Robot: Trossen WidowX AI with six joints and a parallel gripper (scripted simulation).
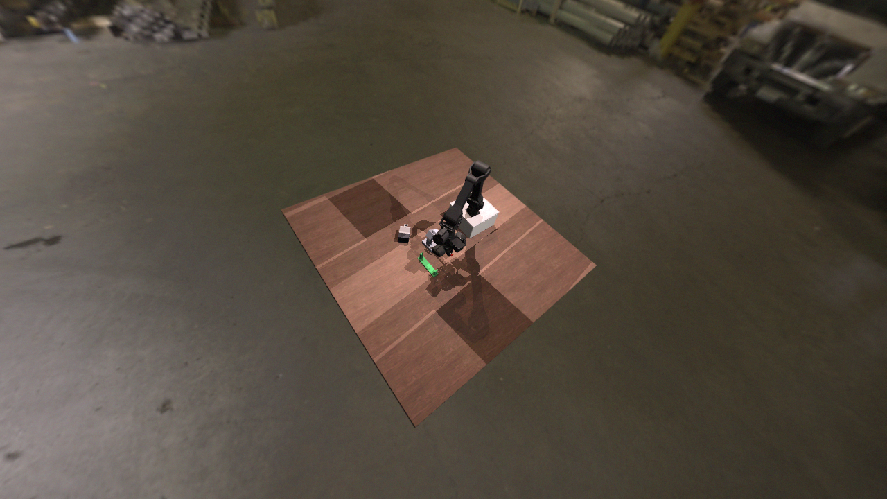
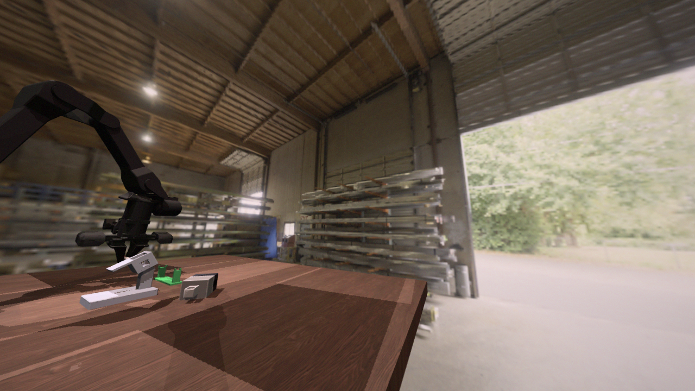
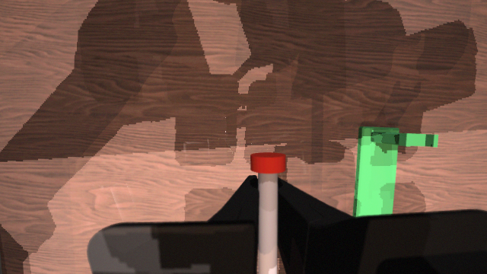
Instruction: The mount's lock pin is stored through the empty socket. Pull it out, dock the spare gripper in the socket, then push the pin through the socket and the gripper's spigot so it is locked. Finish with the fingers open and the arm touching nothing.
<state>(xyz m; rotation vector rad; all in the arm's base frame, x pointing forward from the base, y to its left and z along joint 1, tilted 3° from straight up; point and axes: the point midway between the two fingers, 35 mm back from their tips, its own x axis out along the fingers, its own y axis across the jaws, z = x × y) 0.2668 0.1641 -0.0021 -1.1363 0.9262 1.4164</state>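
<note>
Right now my gripper tip is 110 mm short of the green cradle, 40 mm above it and 30 mm to the left of it. Also, from my gripper tip: spare gripper: 260 mm to the right, 120 mm ahead, 40 mm below; mount: 140 mm to the right, 10 mm below, 10 mm ahead.
</note>
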